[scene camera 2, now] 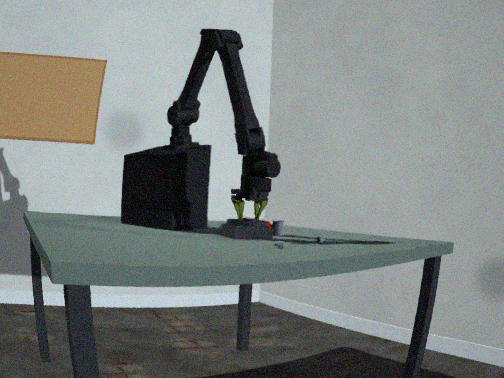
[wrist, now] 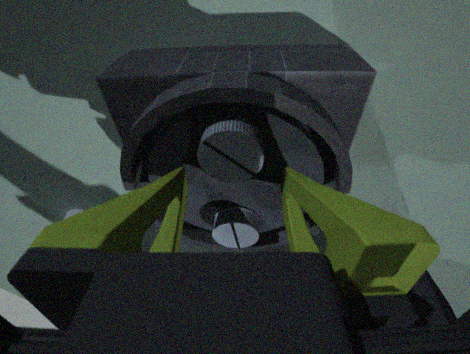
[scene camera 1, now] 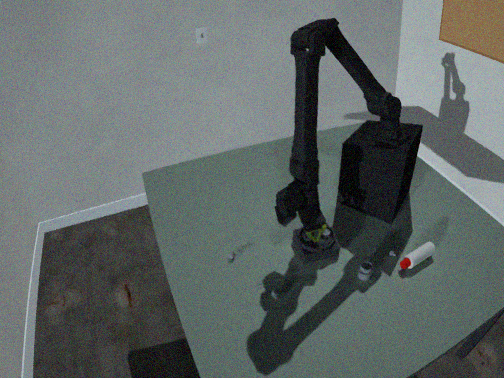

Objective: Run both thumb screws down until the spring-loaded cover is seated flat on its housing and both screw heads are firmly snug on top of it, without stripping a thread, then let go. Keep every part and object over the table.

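Frame: origin at the arm's base, x back, y right, z up, level; centimetres.
Seen in the pictures: gripper, fingertip midpoint: (wrist: 233,176) (scene camera 1: 313,236); arm's base, link origin: (scene camera 2: 181,148) (scene camera 1: 391,138).
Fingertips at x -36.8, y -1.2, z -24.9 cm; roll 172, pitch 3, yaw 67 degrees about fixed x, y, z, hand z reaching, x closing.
Pixels of each thing's top centre, then the offset from my fingertips to it. "spot": a spot on its surface instead.
- dark housing, top centre: (wrist: 234,196) (scene camera 2: 246,220) (scene camera 1: 316,235) dz +0.5, dx +1.0, dy -0.4 cm
- dark cover, surface spot: (wrist: 300,142) spot: dz -0.2, dx -0.9, dy +3.8 cm
- far thumb screw, top centre: (wrist: 230,159) dz +1.1, dx -2.0, dy +0.7 cm
- white cylinder with a red end, top centre: (scene camera 1: 419,251) dz -0.1, dx +24.5, dy -28.6 cm
- small grey cup, top centre: (scene camera 1: 367,265) (scene camera 2: 278,221) dz -0.2, dx +5.4, dy -20.5 cm
The dark housing (scene camera 1: 327,256) (scene camera 2: 245,231) (wrist: 325,62) stands on the table with a raised round rim. Inside the rim is the dark cover (wrist: 300,142). The far thumb screw (wrist: 232,152) has a wide slotted head with a knurled edge, in shade. The near thumb screw (wrist: 235,235) shows a bright slotted head above a dark side, close to the gripper body. My gripper (scene camera 1: 316,235) (scene camera 2: 249,219) (wrist: 233,176) is partly open and empty, pointing down over the housing. Its green fingers stand either side of the near screw with gaps. I cannot tell whether the cover is flat.
A white cylinder with a red end (scene camera 1: 421,254) lies right of the housing in scene camera 1. A small grey cup (scene camera 1: 365,271) (scene camera 2: 278,226) stands nearer. Small pieces lie at the right (scene camera 1: 392,253) and left (scene camera 1: 231,257). The arm's black base block (scene camera 1: 375,175) (scene camera 2: 165,187) stands behind.
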